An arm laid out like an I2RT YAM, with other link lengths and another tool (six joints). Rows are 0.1 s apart.
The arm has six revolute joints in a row. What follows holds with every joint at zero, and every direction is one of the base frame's. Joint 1 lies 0.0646 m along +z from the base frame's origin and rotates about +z. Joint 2 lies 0.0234 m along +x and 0.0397 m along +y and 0.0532 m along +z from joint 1 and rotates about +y. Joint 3 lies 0.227 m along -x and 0.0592 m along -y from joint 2 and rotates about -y. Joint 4 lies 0.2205 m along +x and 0.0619 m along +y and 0.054 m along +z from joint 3 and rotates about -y. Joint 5 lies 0.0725 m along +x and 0.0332 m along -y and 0.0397 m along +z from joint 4 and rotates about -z. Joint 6 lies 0.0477 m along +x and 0.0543 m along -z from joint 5 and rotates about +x. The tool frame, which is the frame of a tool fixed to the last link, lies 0.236 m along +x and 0.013 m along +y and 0.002 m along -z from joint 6; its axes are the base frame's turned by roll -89.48, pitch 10.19 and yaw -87.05 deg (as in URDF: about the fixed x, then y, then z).
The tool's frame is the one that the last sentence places.
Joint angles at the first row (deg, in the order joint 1, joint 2, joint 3, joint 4, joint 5, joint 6):
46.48 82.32 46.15 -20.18 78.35 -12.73
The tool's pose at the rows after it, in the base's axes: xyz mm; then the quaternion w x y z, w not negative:
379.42 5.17 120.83 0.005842 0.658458 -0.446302 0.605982
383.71 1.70 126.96 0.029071 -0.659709 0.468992 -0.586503
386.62 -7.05 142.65 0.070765 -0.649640 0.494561 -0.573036
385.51 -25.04 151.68 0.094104 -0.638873 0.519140 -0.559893
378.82 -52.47 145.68 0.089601 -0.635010 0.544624 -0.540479
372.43 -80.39 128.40 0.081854 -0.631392 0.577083 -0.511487
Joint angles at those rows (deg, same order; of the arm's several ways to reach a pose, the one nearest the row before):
44.03 79.74 46.15 -20.38 73.89 -14.16
41.06 74.24 46.15 -20.38 68.69 -16.05
37.17 67.31 46.15 -20.67 63.40 -17.89
32.03 61.80 46.15 -22.20 58.17 -18.92
25.36 58.54 46.15 -25.23 52.77 -19.55
17.21 57.58 46.15 -27.35 46.04 -19.77

